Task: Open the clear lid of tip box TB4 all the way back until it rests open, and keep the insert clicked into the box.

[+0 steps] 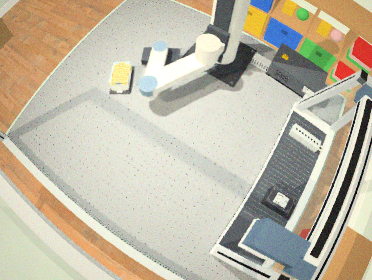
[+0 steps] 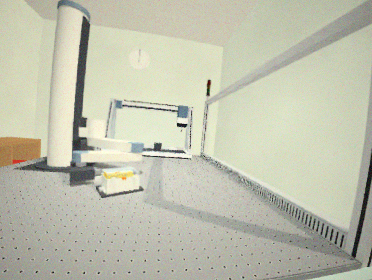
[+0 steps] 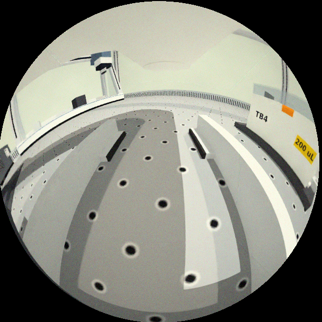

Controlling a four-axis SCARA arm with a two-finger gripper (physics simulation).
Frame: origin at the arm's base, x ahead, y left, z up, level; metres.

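Seen in the pictures: arm's base, origin of its link: [image 1: 220, 55] [image 2: 62, 166].
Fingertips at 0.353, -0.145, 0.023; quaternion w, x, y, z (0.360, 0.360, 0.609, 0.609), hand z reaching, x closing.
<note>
Offsets run from my fingertips to a thing's top centre, as dx, dy, dz. "spot": to the spot under its first point. Level surfaces: height alone.
Tip box TB4 @[+0.052, -0.174, +0.067] [image 1: 119, 87] [image 2: 120, 186] [image 3: 272, 125] is white and stands upright on a dark base plate [image 3: 272, 162]. Its yellow insert @[+0.052, -0.174, +0.065] [image 1: 121, 73] [image 2: 116, 174] shows at the top and looks seated; the click itself cannot be made out. The clear lid [image 3: 260, 90] shows as a pale strip above the walls and looks down over the box. An orange tab @[spot: +0.075, -0.209, +0.047] [image 2: 124, 178] [image 3: 287, 110] is on the long side. My gripper [image 3: 156, 123] is shut with nothing between its fingers, which keep a gap even so. It is beside the box, low over the table, not touching it.
The arm's column [image 2: 64, 90] stands behind the gripper. A dark control box @[spot: -0.443, +0.529, +0.105] [image 1: 297, 69] is near the base. A deck @[dz +0.039] [image 1: 265, 175] with a white rack @[spot: -0.141, +0.708, +0.084] [image 1: 306, 137] and a dark block @[spot: +0.183, +0.713, +0.110] [image 1: 279, 200] lies at the far side under a gantry [image 2: 150, 106].
</note>
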